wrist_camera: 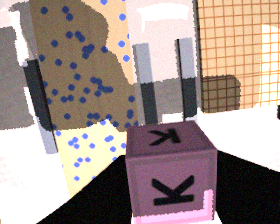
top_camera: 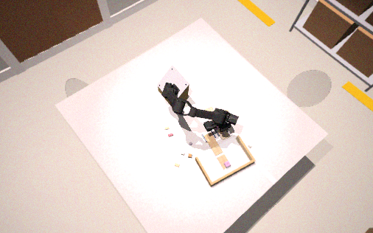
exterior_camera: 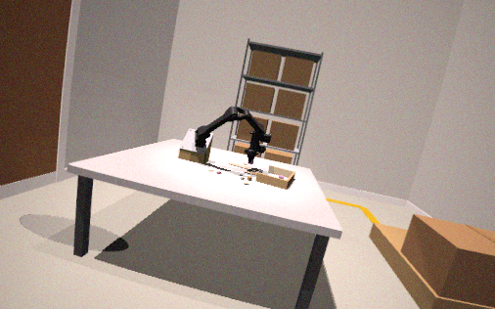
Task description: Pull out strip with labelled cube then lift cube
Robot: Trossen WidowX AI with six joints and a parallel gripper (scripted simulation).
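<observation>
My gripper tip is now 7 cm short of the strip, 7 cm to the left of it and 5 cm above it.
</observation>
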